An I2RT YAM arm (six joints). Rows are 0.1 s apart.
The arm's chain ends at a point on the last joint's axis. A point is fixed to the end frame.
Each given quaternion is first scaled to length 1.
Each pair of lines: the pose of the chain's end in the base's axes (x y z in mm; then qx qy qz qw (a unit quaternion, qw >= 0)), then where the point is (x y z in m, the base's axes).
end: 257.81 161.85 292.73 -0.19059 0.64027 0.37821 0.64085
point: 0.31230 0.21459 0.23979
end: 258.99 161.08 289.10 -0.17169 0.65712 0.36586 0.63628
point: 0.31369 0.21115 0.23382
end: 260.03 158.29 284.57 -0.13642 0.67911 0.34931 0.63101
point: 0.31504 0.20475 0.22652
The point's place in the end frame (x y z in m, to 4 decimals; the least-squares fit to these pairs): 0.0580 -0.0186 0.0696
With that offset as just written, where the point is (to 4 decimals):
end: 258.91 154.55 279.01 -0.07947 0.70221 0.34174 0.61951
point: 0.3129 0.1989 0.2184
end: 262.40 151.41 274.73 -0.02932 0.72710 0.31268 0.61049
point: 0.3161 0.1903 0.2103
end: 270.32 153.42 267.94 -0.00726 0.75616 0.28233 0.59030
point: 0.3210 0.1868 0.1981
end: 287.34 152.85 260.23 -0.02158 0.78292 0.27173 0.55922
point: 0.3321 0.1840 0.1855
